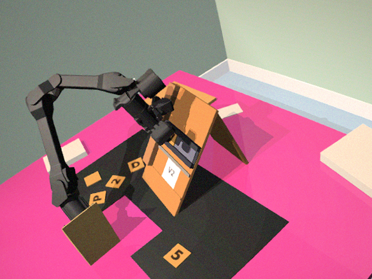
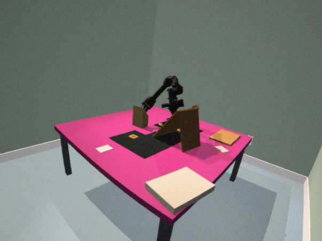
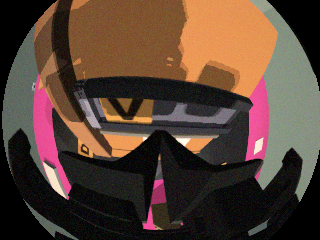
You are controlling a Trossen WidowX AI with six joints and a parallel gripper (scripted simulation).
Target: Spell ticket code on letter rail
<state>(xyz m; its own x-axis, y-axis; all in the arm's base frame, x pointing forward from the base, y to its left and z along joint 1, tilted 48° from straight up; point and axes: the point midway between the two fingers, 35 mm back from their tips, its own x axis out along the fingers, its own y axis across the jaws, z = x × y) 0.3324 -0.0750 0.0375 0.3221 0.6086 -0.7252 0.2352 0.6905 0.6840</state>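
Right now the white ticket is 40 mm behind my gripper tip, 10 mm to the right of it and 90 mm below it. The rest, counted from my gripper tip: white block: 210 mm behind, 540 mm to the left, 170 mm below; then orange flat panel: 330 mm ahead, 390 mm to the left, 170 mm below; then black mat: 140 mm behind, 10 mm to the left, 180 mm below.
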